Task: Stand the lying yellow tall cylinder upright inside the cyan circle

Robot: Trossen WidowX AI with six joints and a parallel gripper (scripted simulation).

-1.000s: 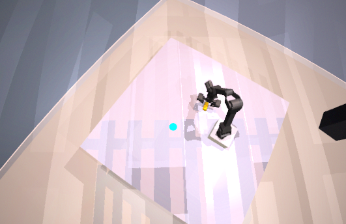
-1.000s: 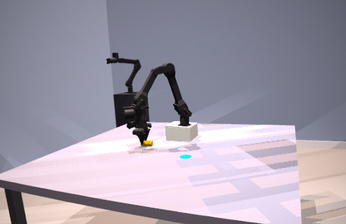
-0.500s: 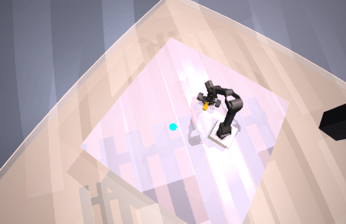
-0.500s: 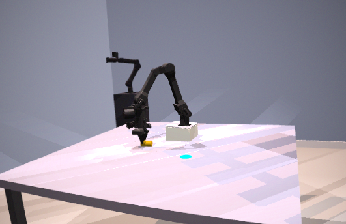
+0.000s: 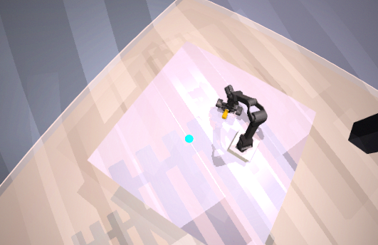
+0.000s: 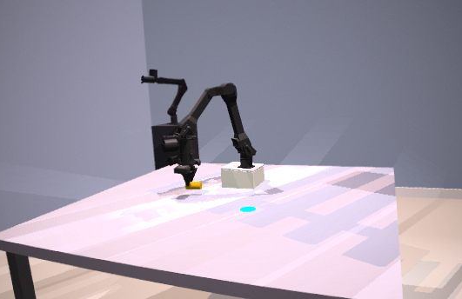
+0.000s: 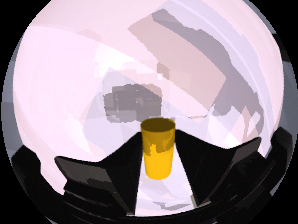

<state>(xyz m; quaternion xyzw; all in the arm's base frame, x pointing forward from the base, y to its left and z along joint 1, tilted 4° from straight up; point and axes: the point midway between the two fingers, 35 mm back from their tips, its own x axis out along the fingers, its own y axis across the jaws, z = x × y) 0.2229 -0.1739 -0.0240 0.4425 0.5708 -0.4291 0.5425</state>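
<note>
Right now my gripper tip is 10 cm short of the cyan circle, 33 cm to the right of it and 4 cm above it. Round my gripper tip: yellow cylinder (1 cm behind, 2 cm to the left).
</note>
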